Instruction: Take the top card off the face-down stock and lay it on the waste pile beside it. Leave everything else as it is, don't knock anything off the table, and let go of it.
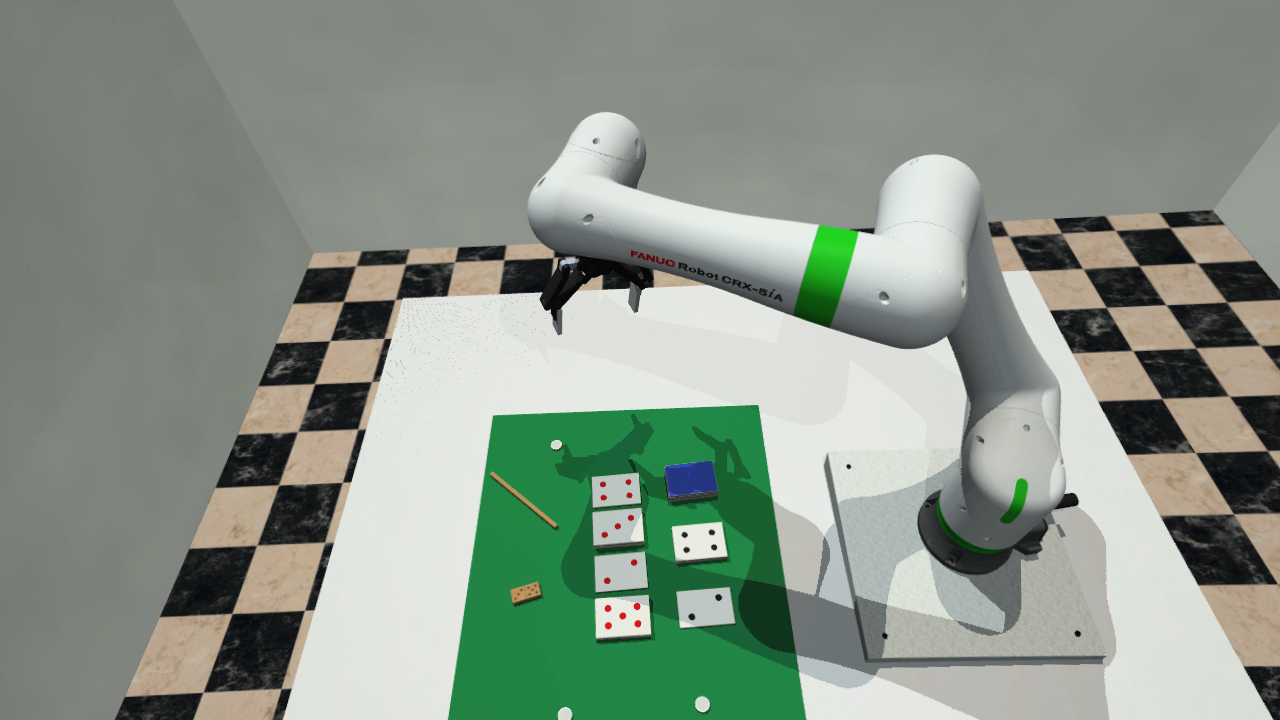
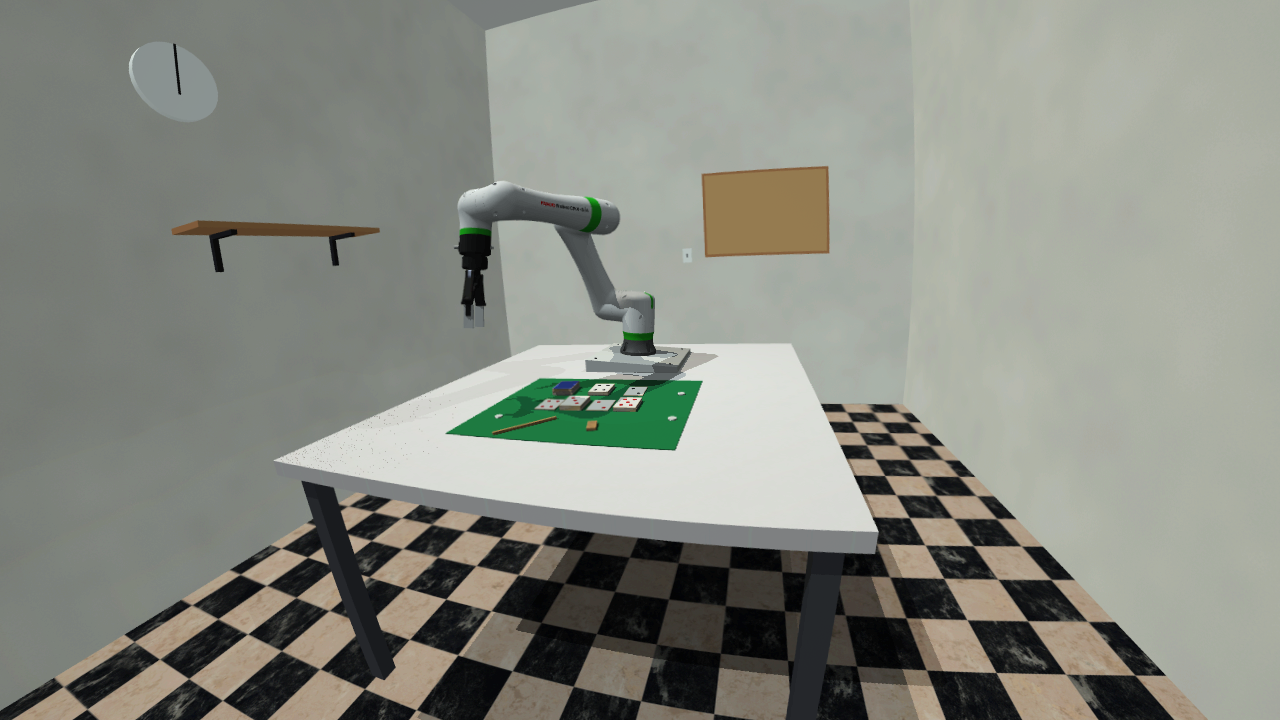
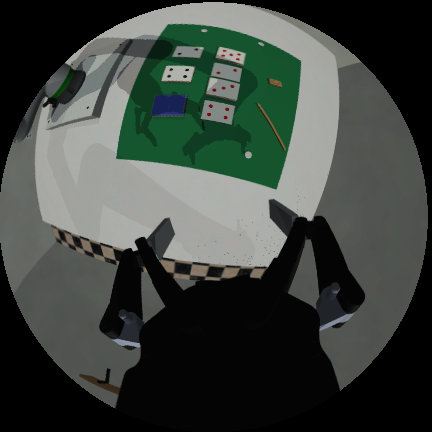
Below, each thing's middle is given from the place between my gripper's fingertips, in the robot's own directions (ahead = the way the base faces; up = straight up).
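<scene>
There is the green mat (image 2: 648, 428), and my hand is 250 mm above it. My hand is also 340 mm to the right of the mat and 10 mm short of it.
</scene>
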